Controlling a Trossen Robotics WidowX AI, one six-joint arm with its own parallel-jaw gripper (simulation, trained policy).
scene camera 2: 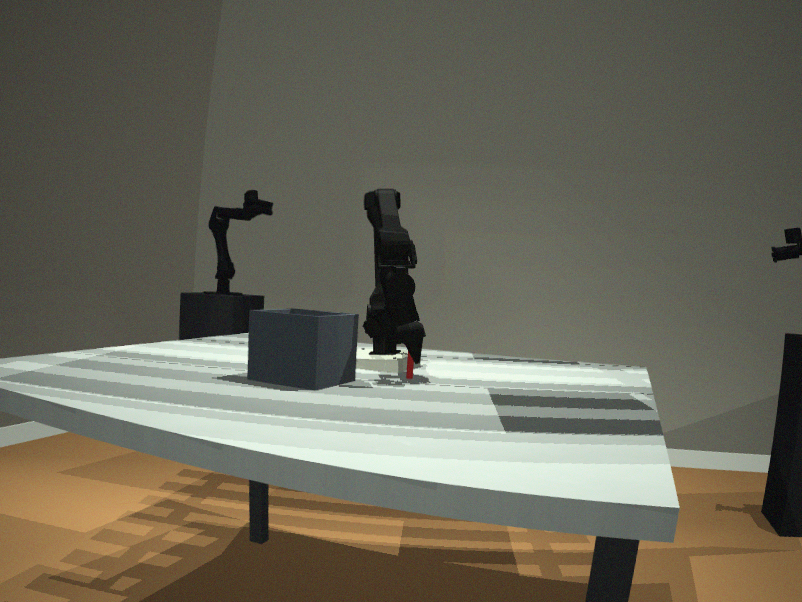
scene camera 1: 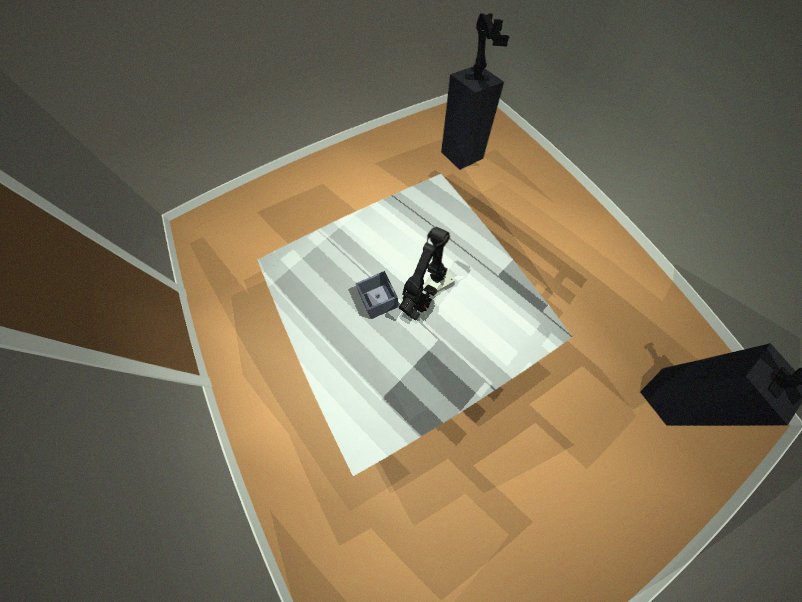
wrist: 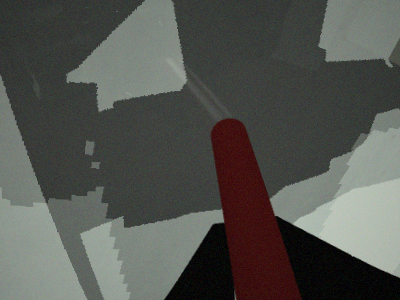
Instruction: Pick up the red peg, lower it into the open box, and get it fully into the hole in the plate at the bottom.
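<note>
There's a grey box (scene camera 1: 380, 279) that I can see, though in the wrist view the box is out of frame. As for my gripper (scene camera 2: 417, 362), it's visible, and you get the gripper (wrist: 245, 232) as well.
</note>
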